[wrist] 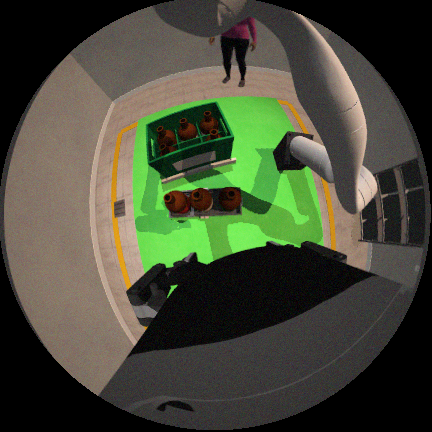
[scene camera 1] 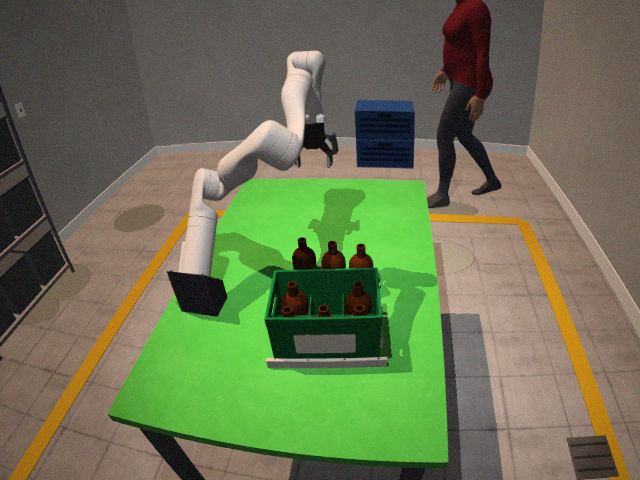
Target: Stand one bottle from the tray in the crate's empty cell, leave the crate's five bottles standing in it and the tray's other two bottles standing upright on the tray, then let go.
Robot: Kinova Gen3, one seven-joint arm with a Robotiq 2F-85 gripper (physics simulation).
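Places are measured from the arm's base along level axes (x ahead, y left, z up), in metres.
Where they show: gripper, fingertip midpoint: (scene camera 1: pixel 314 166); arm's base at its link origin: (wrist: pixel 298 146) (scene camera 1: pixel 195 275).
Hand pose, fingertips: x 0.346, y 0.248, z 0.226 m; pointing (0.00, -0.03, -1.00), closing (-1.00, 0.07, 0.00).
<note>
Things, the pixels of their centre, and the offset from my fingertips. "spot": a spot on its surface instead. Level surfaces: height alone.
- green crate at the middle of its body: (scene camera 1: pixel 326 317) (wrist: pixel 189 140) dy -0.358, dx +0.057, dz -0.261 m
- grey tray at a spot on its surface: (wrist: pixel 222 214) spot: dy -0.065, dx -0.006, dz -0.323 m
- green table's at its surface level: dz -0.349 m
The green crate (scene camera 1: pixel 280 333) (wrist: pixel 226 148) stands on the table with five brown bottles upright in it. Its empty cell is the middle one of the row facing the tray. The grey tray (wrist: pixel 222 215) lies beside the crate, mostly hidden behind it in the scene view. Three brown bottles stand upright on the tray in a row: one (scene camera 1: pixel 303 256) (wrist: pixel 230 199) at the scene view's left, one (scene camera 1: pixel 333 256) (wrist: pixel 201 199) in the middle and one (scene camera 1: pixel 360 258) (wrist: pixel 176 202) at the right. My gripper (scene camera 1: pixel 313 164) (wrist: pixel 232 254) is open and empty, high up and well apart from the bottles.
White rails (scene camera 1: pixel 279 363) (wrist: pixel 227 163) lie along the crate's long sides. The arm's black base (scene camera 1: pixel 199 294) (wrist: pixel 284 155) stands at the green table's (scene camera 1: pixel 206 382) (wrist: pixel 255 120) edge. Blue boxes (scene camera 1: pixel 385 124) and a person in red (scene camera 1: pixel 467 46) are beyond the table. A shelf rack stands at one side.
</note>
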